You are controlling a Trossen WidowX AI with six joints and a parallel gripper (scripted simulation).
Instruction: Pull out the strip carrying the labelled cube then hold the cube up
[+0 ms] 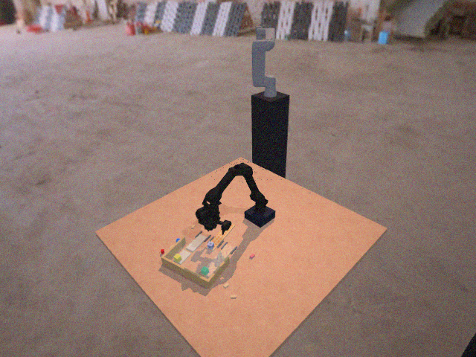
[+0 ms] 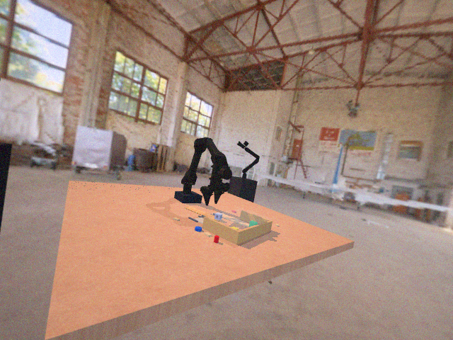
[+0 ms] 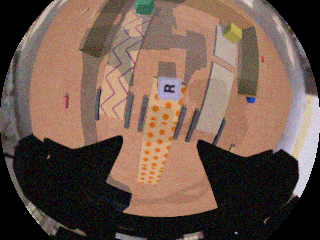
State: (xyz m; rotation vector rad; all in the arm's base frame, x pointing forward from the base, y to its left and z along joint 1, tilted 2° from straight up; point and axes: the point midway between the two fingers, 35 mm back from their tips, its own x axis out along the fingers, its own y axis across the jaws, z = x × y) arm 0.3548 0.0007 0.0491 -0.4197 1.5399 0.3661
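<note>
Now: gripper tip 6 cm short of the pale blue labelled cube, 2 cm to the right of it and 5 cm above it.
</note>
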